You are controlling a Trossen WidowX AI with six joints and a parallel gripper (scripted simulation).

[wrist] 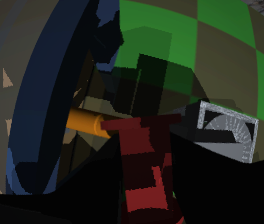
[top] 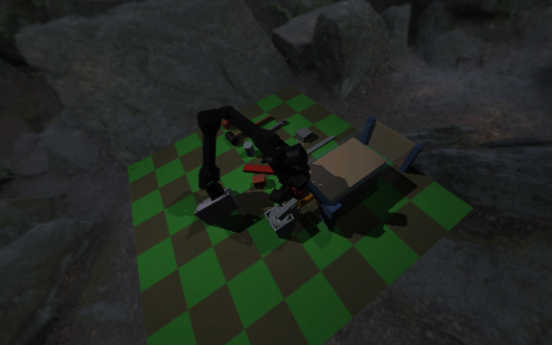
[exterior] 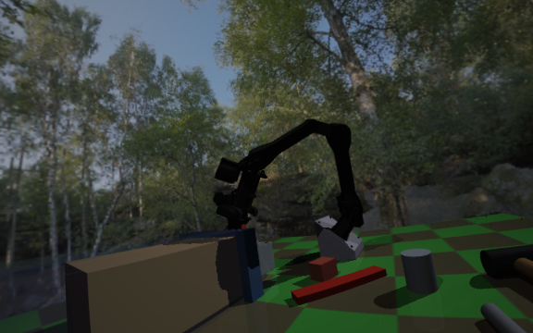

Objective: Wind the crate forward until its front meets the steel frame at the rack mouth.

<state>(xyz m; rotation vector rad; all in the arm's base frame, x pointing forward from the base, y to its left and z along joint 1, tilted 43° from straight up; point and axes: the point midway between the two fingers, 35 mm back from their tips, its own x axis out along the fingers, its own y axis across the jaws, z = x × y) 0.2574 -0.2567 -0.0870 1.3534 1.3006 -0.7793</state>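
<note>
The winch handle is 40 mm behind my gripper tip, 30 mm below it and 10 mm to the left of it. The rest, counted from my gripper tip: winch: 120 mm behind, 100 mm below; then blue steel frame: 60 mm ahead, 30 mm below; then red grip: 20 mm to the left.
</note>
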